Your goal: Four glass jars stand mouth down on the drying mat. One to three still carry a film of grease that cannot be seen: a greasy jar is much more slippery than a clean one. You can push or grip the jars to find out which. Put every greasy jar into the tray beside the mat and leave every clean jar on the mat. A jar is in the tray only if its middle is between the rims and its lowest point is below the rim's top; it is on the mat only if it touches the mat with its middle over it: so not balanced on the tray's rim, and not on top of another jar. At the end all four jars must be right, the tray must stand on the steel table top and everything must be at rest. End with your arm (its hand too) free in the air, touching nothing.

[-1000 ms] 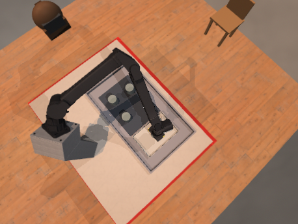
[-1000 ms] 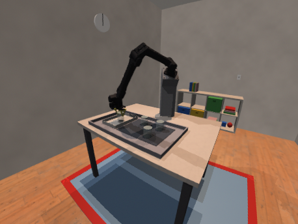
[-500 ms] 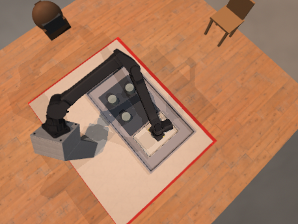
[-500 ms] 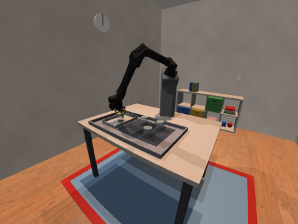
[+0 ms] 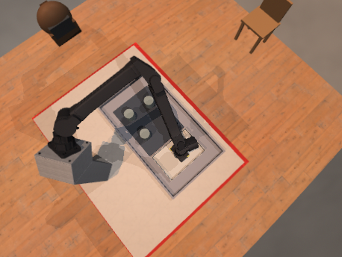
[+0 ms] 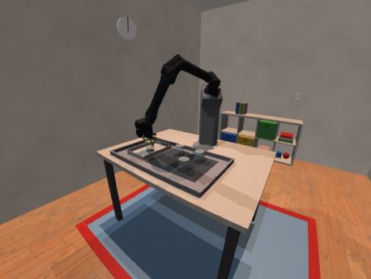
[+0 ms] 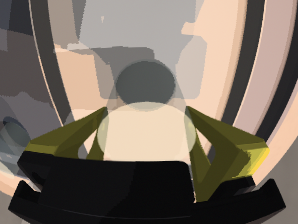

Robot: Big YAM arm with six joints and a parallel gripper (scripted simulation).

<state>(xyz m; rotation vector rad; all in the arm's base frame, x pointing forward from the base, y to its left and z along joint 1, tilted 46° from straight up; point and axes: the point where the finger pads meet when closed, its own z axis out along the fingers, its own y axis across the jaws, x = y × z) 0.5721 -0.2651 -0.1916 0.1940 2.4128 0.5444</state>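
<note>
Now: hand 50 mm above the pale tray. The rest, counted from my hand: dark drying mat: 320 mm to the left, 50 mm below.
</note>
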